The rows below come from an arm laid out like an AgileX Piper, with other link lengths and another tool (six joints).
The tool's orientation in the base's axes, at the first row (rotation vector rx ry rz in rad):
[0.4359, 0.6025, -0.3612]
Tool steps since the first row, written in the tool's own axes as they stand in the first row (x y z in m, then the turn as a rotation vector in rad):
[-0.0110, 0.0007, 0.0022, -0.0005, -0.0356, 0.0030]
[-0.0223, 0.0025, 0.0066, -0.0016, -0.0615, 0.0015]
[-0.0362, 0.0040, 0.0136, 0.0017, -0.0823, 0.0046]
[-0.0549, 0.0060, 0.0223, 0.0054, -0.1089, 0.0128]
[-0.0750, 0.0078, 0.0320, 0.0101, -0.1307, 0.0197]
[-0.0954, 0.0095, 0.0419, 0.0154, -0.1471, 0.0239]
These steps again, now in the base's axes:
[-0.0071, 0.0017, 0.0085, -0.0149, -0.0316, -0.0076]
[-0.0129, 0.0033, 0.0192, -0.0279, -0.0526, -0.0155]
[-0.0197, 0.0039, 0.0333, -0.0332, -0.0724, -0.0211]
[-0.0291, 0.0050, 0.0517, -0.0385, -0.0998, -0.0249]
[-0.0393, 0.0057, 0.0717, -0.0414, -0.1226, -0.0289]
[-0.0496, 0.0063, 0.0919, -0.0427, -0.1396, -0.0337]

